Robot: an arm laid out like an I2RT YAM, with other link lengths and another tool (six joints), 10 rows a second.
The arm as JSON. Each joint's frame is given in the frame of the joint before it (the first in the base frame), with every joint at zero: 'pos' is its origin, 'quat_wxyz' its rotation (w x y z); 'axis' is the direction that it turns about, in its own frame. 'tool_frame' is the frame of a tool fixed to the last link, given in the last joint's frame.
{
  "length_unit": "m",
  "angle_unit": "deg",
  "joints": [
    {
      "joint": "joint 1",
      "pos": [
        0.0,
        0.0,
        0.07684
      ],
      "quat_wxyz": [
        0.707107,
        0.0,
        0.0,
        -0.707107
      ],
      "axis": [
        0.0,
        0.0,
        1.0
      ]
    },
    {
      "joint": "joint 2",
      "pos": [
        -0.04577,
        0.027,
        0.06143
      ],
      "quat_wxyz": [
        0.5,
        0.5,
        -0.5,
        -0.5
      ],
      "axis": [
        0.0,
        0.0,
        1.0
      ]
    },
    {
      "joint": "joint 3",
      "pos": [
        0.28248,
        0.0,
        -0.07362
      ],
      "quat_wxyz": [
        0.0,
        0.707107,
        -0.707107,
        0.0
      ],
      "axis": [
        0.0,
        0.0,
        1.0
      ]
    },
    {
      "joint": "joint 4",
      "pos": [
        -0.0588,
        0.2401,
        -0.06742
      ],
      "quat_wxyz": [
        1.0,
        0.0,
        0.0,
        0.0
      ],
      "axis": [
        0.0,
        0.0,
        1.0
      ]
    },
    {
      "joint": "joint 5",
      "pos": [
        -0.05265,
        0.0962,
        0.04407
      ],
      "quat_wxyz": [
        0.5,
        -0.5,
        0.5,
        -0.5
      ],
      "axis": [
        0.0,
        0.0,
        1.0
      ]
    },
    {
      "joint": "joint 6",
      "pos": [
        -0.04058,
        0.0,
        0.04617
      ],
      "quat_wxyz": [
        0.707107,
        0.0,
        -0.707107,
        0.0
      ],
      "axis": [
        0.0,
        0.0,
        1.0
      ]
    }
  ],
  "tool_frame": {
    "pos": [
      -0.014,
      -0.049,
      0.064
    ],
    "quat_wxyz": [
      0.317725,
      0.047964,
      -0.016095,
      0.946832
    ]
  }
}
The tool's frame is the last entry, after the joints.
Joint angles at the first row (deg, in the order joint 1, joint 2, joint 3, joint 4, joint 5, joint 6):
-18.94, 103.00, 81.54, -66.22, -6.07, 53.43
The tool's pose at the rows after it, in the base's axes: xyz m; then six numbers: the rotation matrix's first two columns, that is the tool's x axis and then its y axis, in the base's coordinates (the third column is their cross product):
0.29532 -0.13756 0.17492 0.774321 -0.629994 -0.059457 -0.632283 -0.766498 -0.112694
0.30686 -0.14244 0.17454 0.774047 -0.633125 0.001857 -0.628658 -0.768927 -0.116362
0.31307 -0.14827 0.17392 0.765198 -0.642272 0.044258 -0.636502 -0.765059 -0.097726
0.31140 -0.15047 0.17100 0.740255 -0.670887 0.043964 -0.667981 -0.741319 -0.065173
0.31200 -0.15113 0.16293 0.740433 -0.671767 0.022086 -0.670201 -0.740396 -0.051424
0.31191 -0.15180 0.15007 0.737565 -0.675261 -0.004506 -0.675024 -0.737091 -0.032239
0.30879 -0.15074 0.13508 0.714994 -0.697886 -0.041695 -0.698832 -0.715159 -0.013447
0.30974 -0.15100 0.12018 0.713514 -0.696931 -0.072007 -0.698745 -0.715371 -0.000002
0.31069 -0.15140 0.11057 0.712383 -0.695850 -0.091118 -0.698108 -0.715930 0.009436
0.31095 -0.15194 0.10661 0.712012 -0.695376 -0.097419 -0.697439 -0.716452 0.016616
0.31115 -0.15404 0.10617 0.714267 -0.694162 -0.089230 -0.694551 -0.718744 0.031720
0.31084 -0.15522 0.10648 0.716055 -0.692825 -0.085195 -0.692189 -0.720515 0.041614
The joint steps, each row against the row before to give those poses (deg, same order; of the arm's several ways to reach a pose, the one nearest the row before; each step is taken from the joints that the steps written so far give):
-0.26, 0.02, 0.00, 2.19, 0.84, 4.33
0.17, 0.11, 0.00, 3.50, 1.04, 0.22
-0.02, 0.33, 0.00, 2.25, 1.95, 0.43
0.00, 0.72, 0.00, 0.04, 2.08, 1.95
0.00, 1.49, 0.00, 0.02, 0.24, 0.02
0.00, 1.90, -0.61, 0.68, 0.43, 0.22
-0.11, 2.03, -0.94, 0.57, 0.24, 1.68
0.00, 2.43, -0.33, 0.85, -0.04, -0.02
0.00, 1.70, 0.00, 0.48, 0.02, -0.04
0.00, 0.72, 0.00, 0.22, 0.22, -0.05
0.00, 0.18, 0.00, 0.24, 0.98, -0.22
0.00, 0.02, 0.00, 0.00, 0.62, -0.17

